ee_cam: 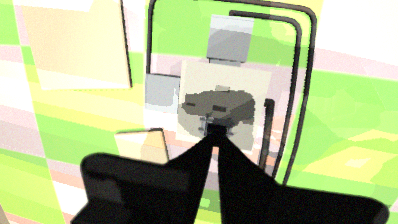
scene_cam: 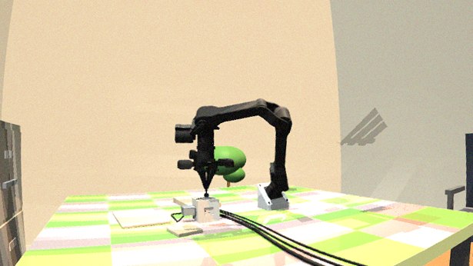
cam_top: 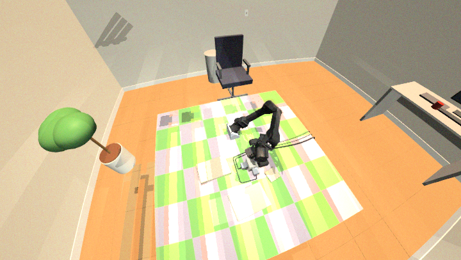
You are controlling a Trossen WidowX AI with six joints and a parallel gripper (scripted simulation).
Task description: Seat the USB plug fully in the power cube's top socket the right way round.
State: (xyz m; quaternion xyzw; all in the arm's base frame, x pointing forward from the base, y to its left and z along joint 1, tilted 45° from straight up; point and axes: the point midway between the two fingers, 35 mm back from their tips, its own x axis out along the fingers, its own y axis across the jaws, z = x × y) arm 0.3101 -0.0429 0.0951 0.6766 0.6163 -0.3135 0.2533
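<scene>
Right now the dark USB plug is 20 mm below my gripper tip.
</scene>
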